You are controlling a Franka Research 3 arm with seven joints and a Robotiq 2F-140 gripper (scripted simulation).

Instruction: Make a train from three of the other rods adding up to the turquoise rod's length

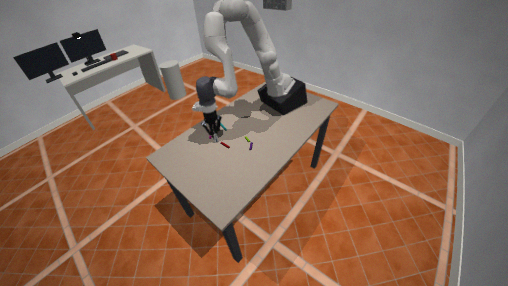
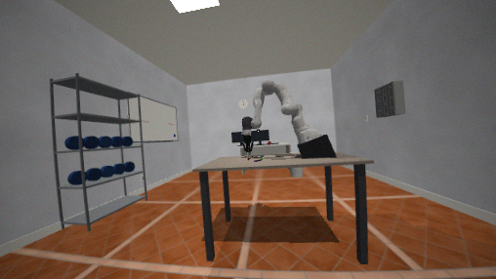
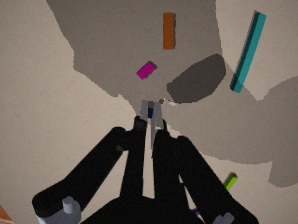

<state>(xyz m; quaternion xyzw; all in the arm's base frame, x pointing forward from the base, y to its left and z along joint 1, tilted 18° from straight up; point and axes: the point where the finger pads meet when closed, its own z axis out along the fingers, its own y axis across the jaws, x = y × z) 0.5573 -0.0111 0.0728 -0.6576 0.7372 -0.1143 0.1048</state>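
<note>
The small blue rod lies 3 cm below my hand. Also, from my hand: orange rod (2 cm behind, 10 cm to the right, 3 cm below); magenta rod (1 cm ahead, 5 cm to the right, 3 cm below); red rod (2 cm behind, 8 cm to the left, 3 cm below).
</note>
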